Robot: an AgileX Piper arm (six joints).
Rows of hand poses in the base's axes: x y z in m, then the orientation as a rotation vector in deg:
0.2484, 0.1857, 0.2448, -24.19, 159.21, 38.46
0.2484, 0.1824, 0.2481, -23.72, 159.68, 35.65
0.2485, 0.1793, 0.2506, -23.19, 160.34, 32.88
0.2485, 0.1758, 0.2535, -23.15, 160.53, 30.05
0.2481, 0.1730, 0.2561, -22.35, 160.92, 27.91
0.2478, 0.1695, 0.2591, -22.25, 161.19, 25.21
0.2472, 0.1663, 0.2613, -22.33, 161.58, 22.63
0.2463, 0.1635, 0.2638, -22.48, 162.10, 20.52
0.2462, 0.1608, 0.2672, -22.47, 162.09, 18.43
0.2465, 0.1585, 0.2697, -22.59, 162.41, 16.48
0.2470, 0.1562, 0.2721, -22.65, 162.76, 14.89
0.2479, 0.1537, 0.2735, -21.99, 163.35, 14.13
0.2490, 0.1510, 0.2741, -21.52, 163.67, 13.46
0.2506, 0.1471, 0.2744, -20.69, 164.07, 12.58
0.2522, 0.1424, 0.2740, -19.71, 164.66, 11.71
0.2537, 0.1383, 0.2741, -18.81, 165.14, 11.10
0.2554, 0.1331, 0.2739, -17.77, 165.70, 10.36
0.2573, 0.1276, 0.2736, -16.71, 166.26, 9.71
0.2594, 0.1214, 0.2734, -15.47, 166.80, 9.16
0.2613, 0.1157, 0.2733, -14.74, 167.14, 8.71
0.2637, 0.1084, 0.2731, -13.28, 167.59, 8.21
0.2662, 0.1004, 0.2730, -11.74, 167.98, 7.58
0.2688, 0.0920, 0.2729, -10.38, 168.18, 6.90
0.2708, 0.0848, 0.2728, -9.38, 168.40, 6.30
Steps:
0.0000, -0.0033, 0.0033, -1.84, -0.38, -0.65
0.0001, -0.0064, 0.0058, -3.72, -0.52, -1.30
0.0001, -0.0099, 0.0087, -5.57, -1.10, -1.67
-0.0003, -0.0127, 0.0113, -6.96, -1.25, -2.45
-0.0006, -0.0162, 0.0143, -8.75, -1.64, -2.82
-0.0012, -0.0194, 0.0165, -10.53, -1.86, -3.03
-0.0021, -0.0222, 0.0190, -12.04, -1.83, -3.11
-0.0022, -0.0249, 0.0224, -13.40, -2.27, -3.35
-0.0019, -0.0272, 0.0249, -14.76, -2.34, -3.45
-0.0014, -0.0295, 0.0273, -15.89, -2.30, -3.54
-0.0005, -0.0320, 0.0287, -16.46, -1.85, -4.00
0.0006, -0.0347, 0.0293, -16.92, -1.63, -4.35
0.0022, -0.0386, 0.0296, -17.51, -1.36, -4.96
0.0038, -0.0433, 0.0292, -18.11, -0.88, -5.65
0.0053, -0.0474, 0.0293, -18.53, -0.47, -6.26
0.0070, -0.0526, 0.0291, -19.04, 0.02, -6.96
0.0089, -0.0581, 0.0288, -19.48, 0.54, -7.67
0.0110, -0.0643, 0.0286, -19.84, 1.07, -8.48
0.0129, -0.0700, 0.0285, -20.14, 1.39, -8.96
0.0153, -0.0773, 0.0283, -20.43, 1.88, -9.93
0.0178, -0.0853, 0.0282, -20.78, 2.31, -10.96
0.0204, -0.0937, 0.0281, -21.15, 2.55, -11.90
0.0224, -0.1009, 0.0280, -21.51, 2.79, -12.59

